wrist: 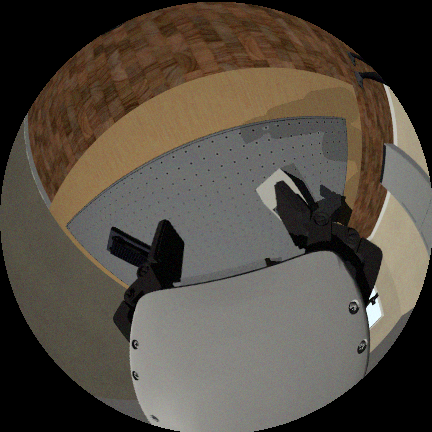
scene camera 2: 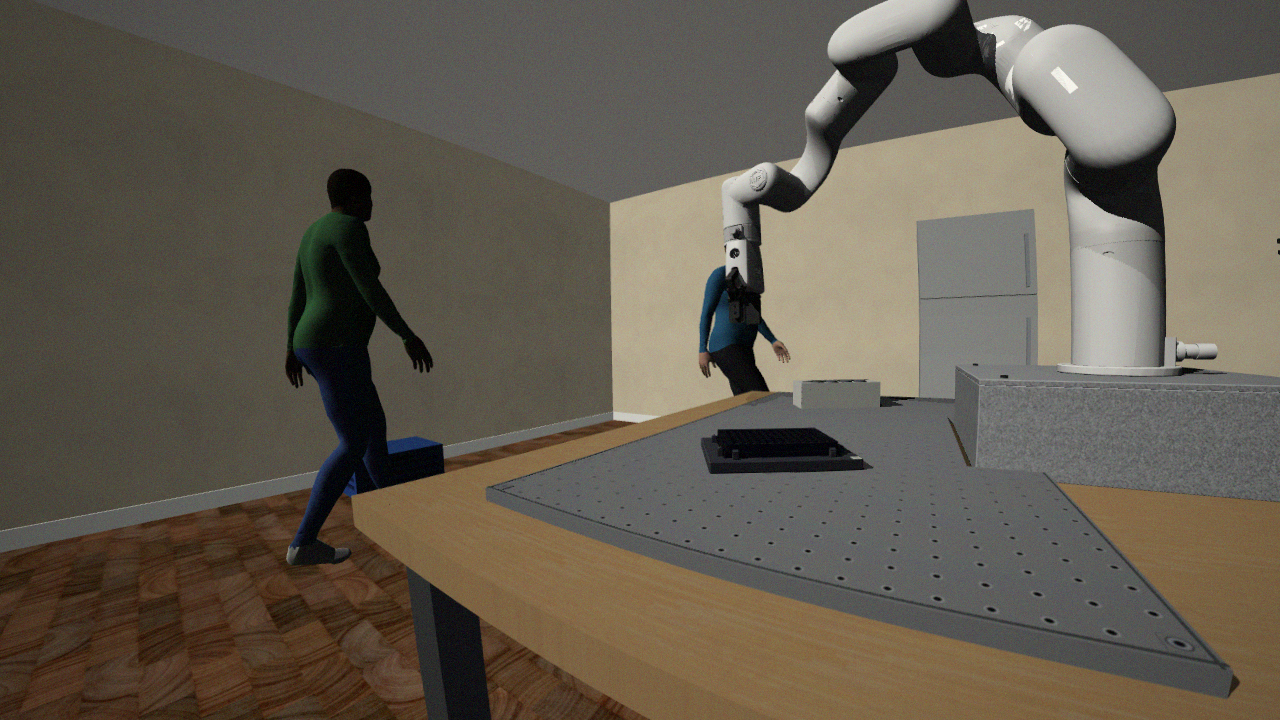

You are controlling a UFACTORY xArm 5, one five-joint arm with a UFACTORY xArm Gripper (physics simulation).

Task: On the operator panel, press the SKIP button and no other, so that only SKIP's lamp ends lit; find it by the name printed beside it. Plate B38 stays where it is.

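Frame: origin at the arm's base, x ahead, y left, z up, level; millimetres.
Where they show: gripper, fingertip midpoint: [wrist: 224,214] [scene camera 2: 746,323]; arm's base at its link origin: [scene camera 2: 1115,372].
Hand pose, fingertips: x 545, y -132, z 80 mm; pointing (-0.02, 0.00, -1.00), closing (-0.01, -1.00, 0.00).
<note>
Things, the pixels of their top centre, and the offset from my fingertips. Level surfaces: height alone.
- pale box at its top centre: [wrist: 296,215] [scene camera 2: 835,379] 156 mm back, 124 mm right, 118 mm down
- grey perforated board at its surface level: 174 mm down
- dark base at its top centre: [scene camera 2: 774,435] [wrist: 128,255] 152 mm back, 333 mm left, 148 mm down
- wooden table at its surface level: 187 mm down
A pale box [scene camera 2: 836,394] [wrist: 268,189], which looks like the operator panel, stands at the far end of the grey perforated board [scene camera 2: 895,537] [wrist: 215,175]. In the wrist view a finger and shadow cover much of its face; no printed name, button or lamp can be made out. A black ribbed piece on a dark base [scene camera 2: 778,441] [wrist: 129,247] lies nearer the scene camera; no B38 marking is legible. My gripper [scene camera 2: 744,315] [wrist: 224,214] is open and empty, pointing down above the board. In the wrist view its right finger overlaps the panel.
The wooden table [scene camera 2: 537,537] [wrist: 200,105] borders the board. The arm's grey block [scene camera 2: 1118,434] stands at the right. A person in green [scene camera 2: 335,286] is at the left, and one in blue [scene camera 2: 733,308] shows behind my gripper. A blue crate [scene camera 2: 416,458] is on the floor.
</note>
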